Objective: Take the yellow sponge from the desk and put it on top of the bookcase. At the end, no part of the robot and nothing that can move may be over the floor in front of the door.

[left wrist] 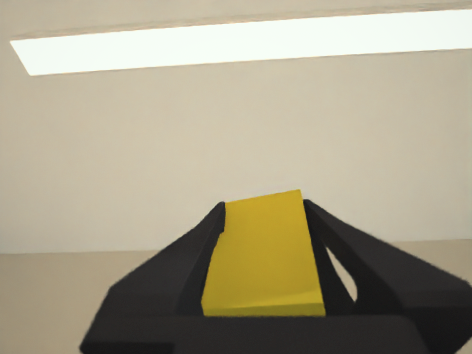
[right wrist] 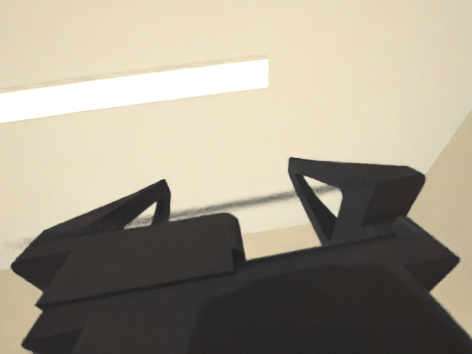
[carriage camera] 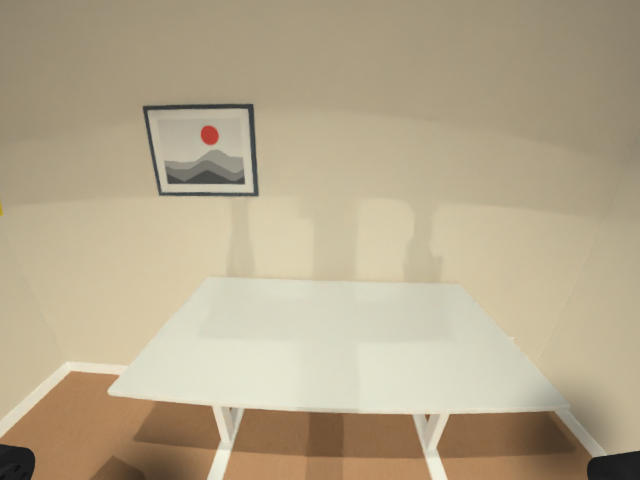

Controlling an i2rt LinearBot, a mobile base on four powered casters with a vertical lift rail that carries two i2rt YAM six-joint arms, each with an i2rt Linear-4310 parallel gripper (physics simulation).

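Places are measured from the left arm's base along level axes (x ahead, y left, z up), in metres.
Pixels of known places: left gripper, fingertip midpoint: (left wrist: pixel 263 209); right gripper, fingertip midpoint: (right wrist: pixel 228 175).
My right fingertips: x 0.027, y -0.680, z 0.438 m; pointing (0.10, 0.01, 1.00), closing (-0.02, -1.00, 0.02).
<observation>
Ahead of a thing's pixels: the offset from my right fingertips to its middle. "spot": to the spot under its first point. Level surfaces: height alone.
My left gripper (left wrist: pixel 263 209) is shut on the yellow sponge {dx +0.054, dy +0.668, dz -0.038 m} (left wrist: pixel 264 255), which sits between its two fingers in the left wrist view, with the wall and ceiling behind it. A small yellow patch {spot: dx +0.094, dy +0.636, dz -0.070 m} (carriage camera: pixel 1 208) shows at the left edge of the carriage view; it looks like part of the sponge. My right gripper (right wrist: pixel 228 175) is open, its fingers wide apart with nothing between them. The white desk {dz -0.761 m} (carriage camera: pixel 330 361) stands against the far wall in the carriage view. The bookcase and the door do not show in these views.
A framed picture (carriage camera: pixel 206 189) hangs on the wall above the desk's left part. Black robot parts (carriage camera: pixel 15 463) (carriage camera: pixel 615 466) show at the lower left and lower right corners. Side walls stand at both sides. Ceiling lights (left wrist: pixel 250 42) (right wrist: pixel 150 87) show in both wrist views.
</observation>
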